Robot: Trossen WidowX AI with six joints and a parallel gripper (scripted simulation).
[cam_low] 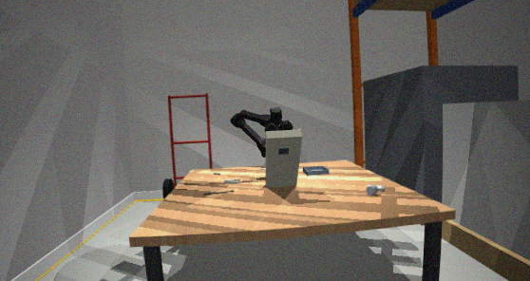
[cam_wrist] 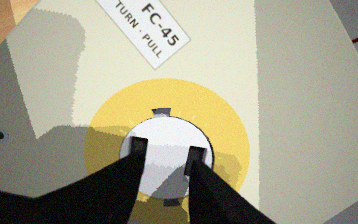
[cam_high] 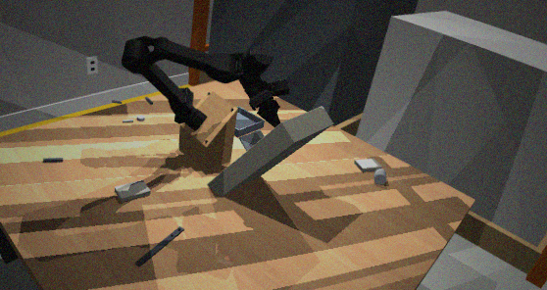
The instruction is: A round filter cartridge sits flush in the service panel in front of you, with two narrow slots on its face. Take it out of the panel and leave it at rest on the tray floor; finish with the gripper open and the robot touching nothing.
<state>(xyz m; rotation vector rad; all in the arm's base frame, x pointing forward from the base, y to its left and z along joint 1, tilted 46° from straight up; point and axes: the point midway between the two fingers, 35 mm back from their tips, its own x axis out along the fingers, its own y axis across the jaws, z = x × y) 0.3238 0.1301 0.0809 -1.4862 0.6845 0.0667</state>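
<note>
My gripper tip is 3 cm past the grey slab and 9 cm above it. Round my gripper tip: blue-grey tray: 44 cm behind, 24 cm to the left, 25 cm below.
</note>
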